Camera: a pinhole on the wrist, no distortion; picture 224 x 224 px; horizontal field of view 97.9 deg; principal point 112.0 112.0 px. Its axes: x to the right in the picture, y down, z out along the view. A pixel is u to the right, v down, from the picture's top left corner.
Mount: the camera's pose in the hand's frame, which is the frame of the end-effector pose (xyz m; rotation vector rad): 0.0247 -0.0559 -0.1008 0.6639 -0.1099 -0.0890
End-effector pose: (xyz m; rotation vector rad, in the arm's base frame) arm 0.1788 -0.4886 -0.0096 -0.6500 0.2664 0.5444
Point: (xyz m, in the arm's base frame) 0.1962 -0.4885 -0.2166
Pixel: behind the camera
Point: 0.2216 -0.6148 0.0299
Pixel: 68 85
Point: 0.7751 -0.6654 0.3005
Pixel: 181 64
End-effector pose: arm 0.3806 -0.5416 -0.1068 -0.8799 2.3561 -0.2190
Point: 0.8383 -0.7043 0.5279
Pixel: outside the picture
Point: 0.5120 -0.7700 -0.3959
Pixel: 175 165
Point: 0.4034 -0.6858 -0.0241
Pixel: 143 57
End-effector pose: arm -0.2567 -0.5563 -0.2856 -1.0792 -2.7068 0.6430
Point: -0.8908 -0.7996 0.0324
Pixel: 192 11
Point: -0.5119 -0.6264 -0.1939
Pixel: 184 77
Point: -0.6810 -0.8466 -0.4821
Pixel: 139 124
